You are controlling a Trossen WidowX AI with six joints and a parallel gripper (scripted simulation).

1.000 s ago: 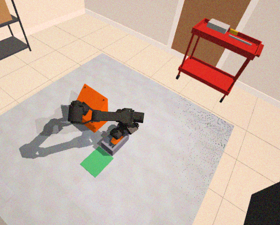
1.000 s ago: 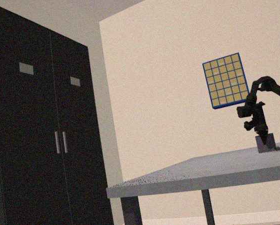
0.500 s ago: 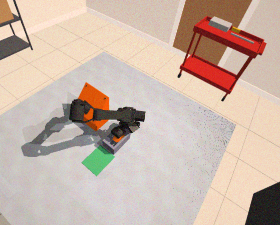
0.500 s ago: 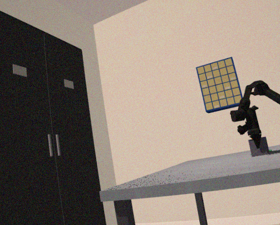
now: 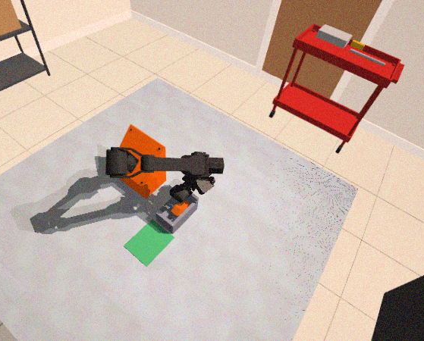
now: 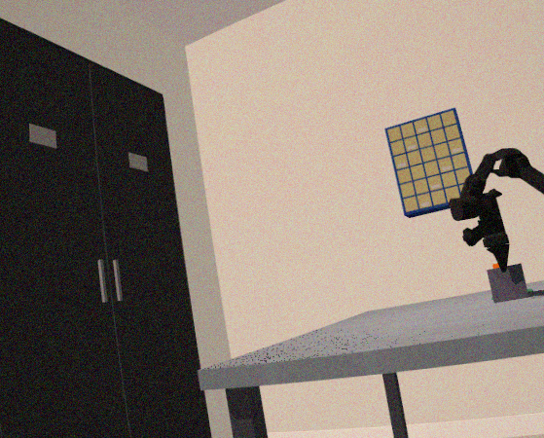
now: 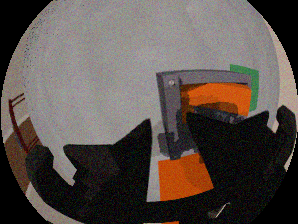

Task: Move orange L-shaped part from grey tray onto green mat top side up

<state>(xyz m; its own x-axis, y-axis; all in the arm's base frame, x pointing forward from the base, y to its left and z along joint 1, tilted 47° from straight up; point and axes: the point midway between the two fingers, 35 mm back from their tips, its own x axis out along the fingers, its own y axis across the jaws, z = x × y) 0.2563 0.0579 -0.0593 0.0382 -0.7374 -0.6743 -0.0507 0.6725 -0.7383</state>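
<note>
The orange L-shaped part lies 50 mm to the right of my gripper tip and 30 mm below it. Round my gripper tip: green mat: 10 mm ahead, 230 mm to the right, 90 mm below; tray: 70 mm to the right, 90 mm below.
</note>
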